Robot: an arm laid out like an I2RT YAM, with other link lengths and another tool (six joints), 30 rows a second.
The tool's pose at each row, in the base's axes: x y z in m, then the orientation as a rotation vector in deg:
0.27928, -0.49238, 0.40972, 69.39, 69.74, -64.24
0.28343, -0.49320, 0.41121, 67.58, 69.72, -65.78
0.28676, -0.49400, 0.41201, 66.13, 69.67, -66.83
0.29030, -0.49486, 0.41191, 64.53, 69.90, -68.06
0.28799, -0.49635, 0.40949, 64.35, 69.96, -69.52
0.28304, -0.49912, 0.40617, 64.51, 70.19, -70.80
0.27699, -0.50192, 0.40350, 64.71, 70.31, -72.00
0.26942, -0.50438, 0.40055, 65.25, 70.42, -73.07
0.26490, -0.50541, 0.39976, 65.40, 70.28, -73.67
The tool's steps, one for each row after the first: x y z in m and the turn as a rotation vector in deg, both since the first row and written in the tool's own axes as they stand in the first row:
-0.00131, 0.00417, 0.00101, -0.20, -1.44, -1.36
-0.00197, 0.00749, 0.00197, -0.45, -2.56, -2.33
-0.00172, 0.01097, 0.00302, -0.73, -3.62, -3.62
0.00054, 0.00846, 0.00444, 0.06, -4.00, -4.59
0.00354, 0.00322, 0.00702, 0.91, -4.03, -5.46
0.00584, -0.00310, 0.00955, 1.75, -4.09, -6.21
0.00835, -0.01093, 0.01167, 2.73, -3.92, -6.79
0.00890, -0.01553, 0.01247, 3.22, -4.04, -7.03

